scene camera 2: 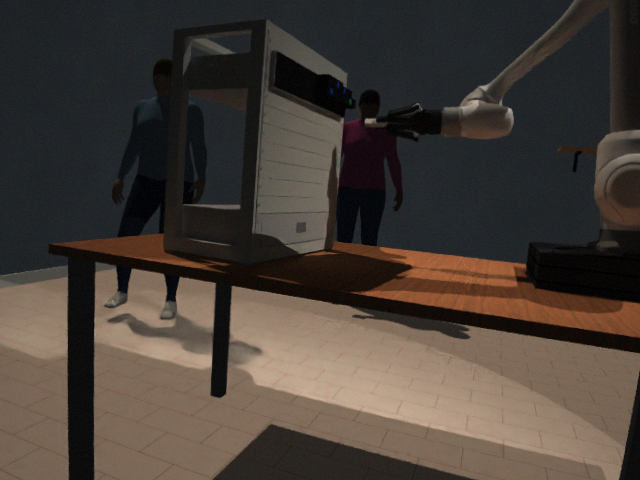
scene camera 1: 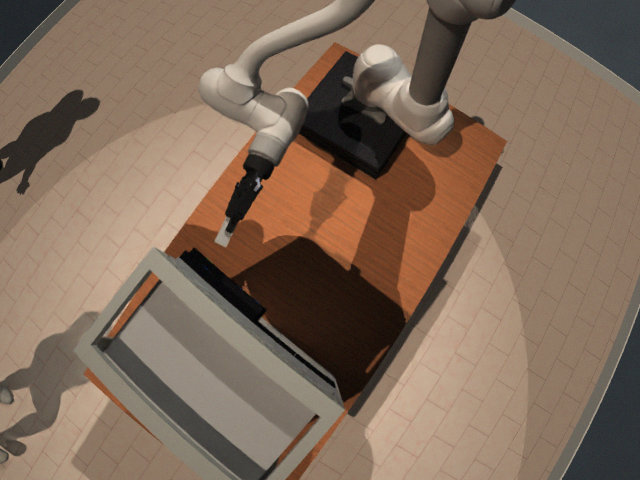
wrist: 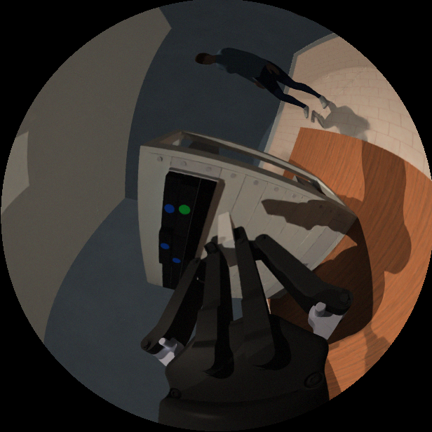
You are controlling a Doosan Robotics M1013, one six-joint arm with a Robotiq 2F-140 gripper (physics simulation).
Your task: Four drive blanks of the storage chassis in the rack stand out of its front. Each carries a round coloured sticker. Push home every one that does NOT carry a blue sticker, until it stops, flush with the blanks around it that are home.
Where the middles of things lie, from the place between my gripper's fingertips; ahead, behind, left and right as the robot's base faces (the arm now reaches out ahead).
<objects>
The grey rack (scene camera 1: 196, 364) is 240 mm ahead of my hand, 180 mm to the left of it and 130 mm below it.
</objects>
